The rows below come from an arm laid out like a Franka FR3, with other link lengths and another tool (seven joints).
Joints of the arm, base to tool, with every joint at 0 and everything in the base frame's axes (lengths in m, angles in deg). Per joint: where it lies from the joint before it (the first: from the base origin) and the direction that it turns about. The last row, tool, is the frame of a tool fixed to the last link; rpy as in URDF.
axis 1: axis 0 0 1 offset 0.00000 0.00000 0.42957
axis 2: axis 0 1 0 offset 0.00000 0.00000 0.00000
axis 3: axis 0 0 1 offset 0.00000 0.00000 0.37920
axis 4: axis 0 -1 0 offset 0.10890 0.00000 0.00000
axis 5: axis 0 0 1 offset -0.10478 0.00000 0.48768
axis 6: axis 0 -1 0 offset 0.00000 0.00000 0.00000
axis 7: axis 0 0 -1 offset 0.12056 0.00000 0.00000
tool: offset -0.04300 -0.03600 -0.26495 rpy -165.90 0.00 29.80
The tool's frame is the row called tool.
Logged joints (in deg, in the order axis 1, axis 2, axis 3, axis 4, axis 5, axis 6, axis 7), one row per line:
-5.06 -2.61 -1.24 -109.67 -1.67 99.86 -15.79
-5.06 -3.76 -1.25 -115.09 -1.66 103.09 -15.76
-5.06 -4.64 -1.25 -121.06 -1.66 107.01 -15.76
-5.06 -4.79 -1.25 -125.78 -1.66 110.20 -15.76
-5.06 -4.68 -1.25 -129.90 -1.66 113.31 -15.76
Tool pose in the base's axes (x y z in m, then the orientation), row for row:
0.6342 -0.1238 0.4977 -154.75 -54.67 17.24
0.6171 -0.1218 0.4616 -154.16 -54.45 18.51
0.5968 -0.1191 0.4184 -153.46 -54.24 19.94
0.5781 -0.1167 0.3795 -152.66 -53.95 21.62
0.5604 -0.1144 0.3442 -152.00 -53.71 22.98
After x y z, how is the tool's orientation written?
As a rotation vector, in degrees.
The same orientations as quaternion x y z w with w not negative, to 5 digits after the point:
-0.92974 -0.32846 0.10358 0.13030
-0.92841 -0.32792 0.11147 0.13452
-0.92671 -0.32754 0.12041 0.13934
-0.92471 -0.32679 0.13096 0.14479
-0.92299 -0.32614 0.13954 0.14919

